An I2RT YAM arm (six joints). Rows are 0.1 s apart.
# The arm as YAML. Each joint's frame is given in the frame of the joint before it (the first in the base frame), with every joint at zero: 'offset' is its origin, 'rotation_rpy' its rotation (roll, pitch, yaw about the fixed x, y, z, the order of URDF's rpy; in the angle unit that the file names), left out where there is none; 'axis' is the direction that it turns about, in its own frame. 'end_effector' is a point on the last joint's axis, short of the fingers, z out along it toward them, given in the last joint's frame.
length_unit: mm
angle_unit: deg
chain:
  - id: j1
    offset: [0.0, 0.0, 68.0]
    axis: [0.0, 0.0, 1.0]
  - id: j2
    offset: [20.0, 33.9, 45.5]
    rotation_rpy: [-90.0, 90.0, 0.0]
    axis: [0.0, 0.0, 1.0]
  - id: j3
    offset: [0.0, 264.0, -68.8]
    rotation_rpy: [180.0, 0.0, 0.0]
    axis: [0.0, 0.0, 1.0]
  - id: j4
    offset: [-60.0, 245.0, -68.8]
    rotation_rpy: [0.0, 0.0, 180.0]
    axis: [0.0, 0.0, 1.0]
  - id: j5
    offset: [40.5, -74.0, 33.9]
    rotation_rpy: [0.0, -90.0, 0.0]
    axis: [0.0, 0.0, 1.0]
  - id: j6
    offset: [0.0, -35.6, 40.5]
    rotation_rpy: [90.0, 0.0, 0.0]
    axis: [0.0, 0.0, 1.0]
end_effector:
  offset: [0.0, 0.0, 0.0]
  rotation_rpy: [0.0, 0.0, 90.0]
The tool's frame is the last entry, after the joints.
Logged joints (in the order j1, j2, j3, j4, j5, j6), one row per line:
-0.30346, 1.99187, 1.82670, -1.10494, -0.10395, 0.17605
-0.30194, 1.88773, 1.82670, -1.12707, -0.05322, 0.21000
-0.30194, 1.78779, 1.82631, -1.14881, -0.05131, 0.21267
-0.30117, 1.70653, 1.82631, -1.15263, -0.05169, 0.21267
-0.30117, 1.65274, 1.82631, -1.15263, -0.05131, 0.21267
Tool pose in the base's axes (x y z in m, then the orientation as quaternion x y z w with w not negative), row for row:
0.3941, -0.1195, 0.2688, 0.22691, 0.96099, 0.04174, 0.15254
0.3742, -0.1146, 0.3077, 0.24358, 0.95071, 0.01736, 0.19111
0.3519, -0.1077, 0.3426, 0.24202, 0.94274, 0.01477, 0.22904
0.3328, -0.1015, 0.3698, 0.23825, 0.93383, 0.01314, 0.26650
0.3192, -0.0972, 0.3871, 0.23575, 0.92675, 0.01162, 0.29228
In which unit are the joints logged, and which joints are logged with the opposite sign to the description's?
The joints are logged in radians. Opposite sign: none.
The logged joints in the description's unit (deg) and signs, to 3 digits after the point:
-17.387, 114.126, 104.662, -63.308, -5.956, 10.087
-17.300, 108.159, 104.662, -64.576, -3.049, 12.032
-17.300, 102.433, 104.640, -65.822, -2.940, 12.185
-17.256, 97.777, 104.640, -66.041, -2.962, 12.185
-17.256, 94.695, 104.640, -66.041, -2.940, 12.185

